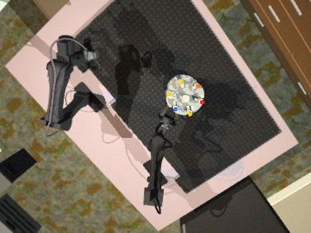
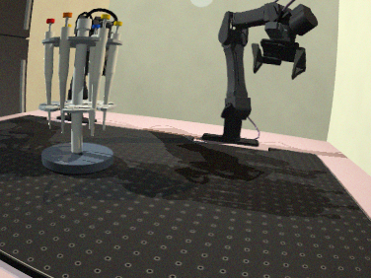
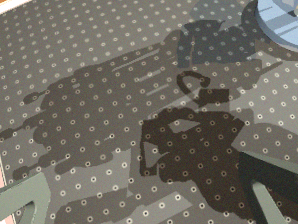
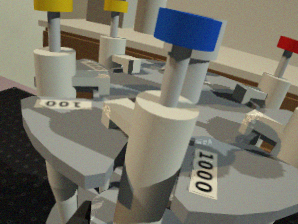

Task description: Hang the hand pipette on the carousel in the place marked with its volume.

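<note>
Right now my right hand is 10 mm short of the pipette, 10 mm to the right of it and 30 mm above it.
</note>
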